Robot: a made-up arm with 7 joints. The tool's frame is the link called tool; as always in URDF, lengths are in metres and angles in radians. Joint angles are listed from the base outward.
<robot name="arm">
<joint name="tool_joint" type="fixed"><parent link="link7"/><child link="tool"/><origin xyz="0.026 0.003 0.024" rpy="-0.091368 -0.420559 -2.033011"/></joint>
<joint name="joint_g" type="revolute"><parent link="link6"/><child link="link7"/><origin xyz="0.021 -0.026 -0.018" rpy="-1.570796 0 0"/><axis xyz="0 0 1"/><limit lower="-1.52" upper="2.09"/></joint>
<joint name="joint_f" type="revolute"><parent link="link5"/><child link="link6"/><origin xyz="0.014 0.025 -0.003" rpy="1.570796 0 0"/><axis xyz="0 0 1"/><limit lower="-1.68" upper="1.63"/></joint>
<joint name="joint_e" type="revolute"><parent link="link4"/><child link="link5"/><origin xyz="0.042 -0.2 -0.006" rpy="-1.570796 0 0"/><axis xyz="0 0 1"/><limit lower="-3.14" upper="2.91"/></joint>
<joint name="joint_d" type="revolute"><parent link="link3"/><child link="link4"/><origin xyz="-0.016 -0.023 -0.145" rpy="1.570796 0 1.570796"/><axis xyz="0 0 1"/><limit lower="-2.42" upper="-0.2"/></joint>
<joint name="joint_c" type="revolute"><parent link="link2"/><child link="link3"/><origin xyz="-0.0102 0.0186 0.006" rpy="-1.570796 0 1.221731"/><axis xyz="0 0 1"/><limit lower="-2.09" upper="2.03"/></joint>
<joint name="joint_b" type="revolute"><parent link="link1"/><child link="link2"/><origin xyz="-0.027 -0.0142 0.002" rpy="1.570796 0 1.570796"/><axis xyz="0 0 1"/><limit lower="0.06" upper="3.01"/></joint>
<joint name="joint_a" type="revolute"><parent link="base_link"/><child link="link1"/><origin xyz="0.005 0.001 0.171" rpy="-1.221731 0 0"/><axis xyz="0 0 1"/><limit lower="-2.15" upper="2.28"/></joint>
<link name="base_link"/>
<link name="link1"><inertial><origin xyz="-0.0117 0.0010 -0.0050"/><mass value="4.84"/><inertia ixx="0.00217" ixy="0" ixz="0" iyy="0.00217" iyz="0" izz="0.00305"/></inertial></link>
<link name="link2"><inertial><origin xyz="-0.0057 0.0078 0.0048"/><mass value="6.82"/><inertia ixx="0.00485" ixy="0" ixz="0" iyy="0.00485" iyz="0" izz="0.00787"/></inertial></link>
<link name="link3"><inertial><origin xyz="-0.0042 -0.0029 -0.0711"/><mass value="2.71"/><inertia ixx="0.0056" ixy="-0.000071" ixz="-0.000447" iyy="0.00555" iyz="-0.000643" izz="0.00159"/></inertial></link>
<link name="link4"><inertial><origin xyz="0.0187 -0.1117 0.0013"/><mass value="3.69"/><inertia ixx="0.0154" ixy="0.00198" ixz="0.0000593" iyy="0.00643" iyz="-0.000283" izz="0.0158"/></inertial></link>
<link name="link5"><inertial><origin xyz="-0.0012 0.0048 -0.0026"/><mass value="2.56"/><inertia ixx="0.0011" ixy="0" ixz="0" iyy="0.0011" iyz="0" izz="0.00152"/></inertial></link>
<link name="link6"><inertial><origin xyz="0.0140 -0.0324 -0.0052"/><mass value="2.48"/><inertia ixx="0.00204" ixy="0" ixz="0" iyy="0.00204" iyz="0" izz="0.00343"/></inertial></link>
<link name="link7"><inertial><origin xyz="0.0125 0.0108 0.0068"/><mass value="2.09"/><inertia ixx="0.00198" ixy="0" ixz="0" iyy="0.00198" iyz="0" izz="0.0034"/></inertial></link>
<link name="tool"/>
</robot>
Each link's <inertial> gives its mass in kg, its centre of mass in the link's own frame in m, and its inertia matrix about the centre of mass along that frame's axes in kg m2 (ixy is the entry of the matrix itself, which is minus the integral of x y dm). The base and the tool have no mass. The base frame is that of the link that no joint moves.
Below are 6 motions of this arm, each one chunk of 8 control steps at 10 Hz.
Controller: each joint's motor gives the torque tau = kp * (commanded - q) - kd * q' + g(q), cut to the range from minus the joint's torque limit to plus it. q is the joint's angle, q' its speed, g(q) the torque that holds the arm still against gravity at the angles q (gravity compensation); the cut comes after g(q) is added. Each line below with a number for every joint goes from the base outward.
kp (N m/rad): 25 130 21 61 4.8 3.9 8.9
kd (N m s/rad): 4.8 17 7.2 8.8 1.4 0.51 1
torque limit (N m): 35 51 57 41 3.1 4.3 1.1
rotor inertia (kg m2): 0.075 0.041 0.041 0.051 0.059 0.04 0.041
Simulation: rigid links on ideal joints. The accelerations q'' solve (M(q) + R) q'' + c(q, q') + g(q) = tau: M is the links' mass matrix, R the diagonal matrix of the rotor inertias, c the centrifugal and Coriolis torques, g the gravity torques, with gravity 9.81 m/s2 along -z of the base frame. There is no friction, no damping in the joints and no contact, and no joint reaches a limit. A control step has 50 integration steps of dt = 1/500 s. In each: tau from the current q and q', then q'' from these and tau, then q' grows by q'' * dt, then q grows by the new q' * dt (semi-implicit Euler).
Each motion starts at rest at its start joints. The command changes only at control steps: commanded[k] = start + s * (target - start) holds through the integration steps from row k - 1 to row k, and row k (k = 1, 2, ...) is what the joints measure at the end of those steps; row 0 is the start. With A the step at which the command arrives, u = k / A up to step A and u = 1 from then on. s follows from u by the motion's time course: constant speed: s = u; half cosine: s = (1 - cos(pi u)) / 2; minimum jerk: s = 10 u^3 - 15 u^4 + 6 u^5; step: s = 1 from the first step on.
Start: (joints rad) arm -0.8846 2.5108 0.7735 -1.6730 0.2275 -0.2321 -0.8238
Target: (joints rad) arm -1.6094 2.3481 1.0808 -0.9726 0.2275 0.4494 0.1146
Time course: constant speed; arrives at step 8
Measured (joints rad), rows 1 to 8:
1: -0.8897 2.5058 0.7775 -1.6464 0.2375 -0.2262 -0.7676
2: -0.9156 2.4912 0.7831 -1.5879 0.2514 -0.1878 -0.6625
3: -0.9666 2.4708 0.7936 -1.5084 0.2599 -0.1094 -0.5435
4: -1.0411 2.4484 0.8126 -1.4186 0.2600 -0.0065 -0.4249
5: -1.1347 2.4268 0.8418 -1.3260 0.2532 0.1004 -0.3085
6: -1.2417 2.4070 0.8805 -1.2344 0.2429 0.1986 -0.1929
7: -1.3562 2.3890 0.9263 -1.1453 0.2321 0.2853 -0.0769
8: -1.4728 2.3719 0.9759 -1.0583 0.2226 0.3646 0.0398

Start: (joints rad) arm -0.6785 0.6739 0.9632 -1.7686 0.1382 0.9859 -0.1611
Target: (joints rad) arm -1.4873 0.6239 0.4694 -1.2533 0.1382 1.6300 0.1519
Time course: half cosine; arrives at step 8
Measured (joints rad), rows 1 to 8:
1: -0.6894 0.6734 0.9615 -1.7593 0.1369 0.9931 -0.1559
2: -0.7284 0.6712 0.9530 -1.7267 0.1325 1.0235 -0.1358
3: -0.8016 0.6662 0.9317 -1.6670 0.1250 1.0892 -0.0970
4: -0.9039 0.6581 0.8940 -1.5848 0.1162 1.1893 -0.0437
5: -1.0238 0.6477 0.8391 -1.4909 0.1089 1.3109 0.0162
6: -1.1483 0.6364 0.7700 -1.4001 0.1061 1.4341 0.0732
7: -1.2643 0.6262 0.6948 -1.3273 0.1099 1.5388 0.1182
8: -1.3584 0.6191 0.6252 -1.2848 0.1201 1.6087 0.1443

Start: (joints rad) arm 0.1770 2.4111 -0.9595 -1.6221 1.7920 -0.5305 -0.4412
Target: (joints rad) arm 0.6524 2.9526 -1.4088 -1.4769 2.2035 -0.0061 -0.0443
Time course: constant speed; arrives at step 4
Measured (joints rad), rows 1 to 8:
1: 0.2207 2.4731 -0.9721 -1.6248 1.8235 -0.5039 -0.3900
2: 0.2985 2.5782 -1.0137 -1.6005 1.8795 -0.4191 -0.3009
3: 0.3985 2.7021 -1.0862 -1.5612 1.9435 -0.2872 -0.2039
4: 0.5089 2.8319 -1.1826 -1.5211 2.0092 -0.1321 -0.1070
5: 0.5700 2.9083 -1.2653 -1.4784 2.0507 -0.0069 -0.0598
6: 0.6016 2.9436 -1.3197 -1.4595 2.0807 0.0440 -0.0488
7: 0.6213 2.9548 -1.3530 -1.4586 2.1081 0.0425 -0.0470
8: 0.6339 2.9554 -1.3728 -1.4650 2.1329 0.0225 -0.0461

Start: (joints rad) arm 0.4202 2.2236 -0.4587 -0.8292 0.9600 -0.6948 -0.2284
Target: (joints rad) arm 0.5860 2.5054 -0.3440 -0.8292 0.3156 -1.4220 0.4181
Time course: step
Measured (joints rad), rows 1 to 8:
1: 0.5242 2.3391 -0.4801 -0.8432 0.8367 -0.8830 -0.0400
2: 0.5547 2.4343 -0.4446 -0.8296 0.6607 -1.1813 0.2671
3: 0.5504 2.4881 -0.3993 -0.8211 0.5459 -1.3945 0.3968
4: 0.5471 2.5102 -0.3681 -0.8188 0.4736 -1.4832 0.4218
5: 0.5519 2.5146 -0.3526 -0.8203 0.4241 -1.4866 0.4203
6: 0.5620 2.5121 -0.3469 -0.8235 0.3888 -1.4577 0.4180
7: 0.5728 2.5084 -0.3459 -0.8267 0.3640 -1.4307 0.4176
8: 0.5810 2.5058 -0.3463 -0.8290 0.3472 -1.4171 0.4179

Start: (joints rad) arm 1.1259 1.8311 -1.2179 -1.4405 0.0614 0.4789 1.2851
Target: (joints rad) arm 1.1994 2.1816 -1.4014 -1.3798 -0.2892 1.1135 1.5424
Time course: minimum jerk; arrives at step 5
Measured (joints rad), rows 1 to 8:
1: 1.1259 1.8389 -1.2198 -1.4431 0.0602 0.4852 1.2929
2: 1.1273 1.8808 -1.2299 -1.4513 0.0499 0.5284 1.3335
3: 1.1347 1.9655 -1.2515 -1.4487 0.0145 0.6480 1.4102
4: 1.1521 2.0655 -1.2824 -1.4214 -0.0533 0.8375 1.4875
5: 1.1760 2.1413 -1.3162 -1.3806 -0.1351 1.0284 1.5283
6: 1.1962 2.1818 -1.3459 -1.3541 -0.2033 1.1513 1.5376
7: 1.2069 2.1949 -1.3673 -1.3491 -0.2464 1.1919 1.5375
8: 1.2094 2.1934 -1.3807 -1.3569 -0.2685 1.1781 1.5382

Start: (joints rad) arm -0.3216 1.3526 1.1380 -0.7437 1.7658 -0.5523 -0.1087
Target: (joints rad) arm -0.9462 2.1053 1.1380 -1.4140 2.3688 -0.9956 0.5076
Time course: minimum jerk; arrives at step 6
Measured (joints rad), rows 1 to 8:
1: -0.3240 1.3604 1.1345 -0.7472 1.7673 -0.5568 -0.0995
2: -0.3430 1.4091 1.1165 -0.7747 1.7786 -0.5846 -0.0456
3: -0.4051 1.5272 1.0833 -0.8632 1.8167 -0.6523 0.0711
4: -0.5094 1.7203 1.0498 -1.0236 1.8929 -0.7502 0.2367
5: -0.6325 1.9300 1.0498 -1.2192 2.0013 -0.8460 0.3885
6: -0.7551 2.0761 1.0898 -1.3781 2.1077 -0.9064 0.4758
7: -0.8659 2.1376 1.1385 -1.4550 2.1887 -0.9344 0.5072
8: -0.9524 2.1449 1.1772 -1.4647 2.2498 -0.9585 0.5131

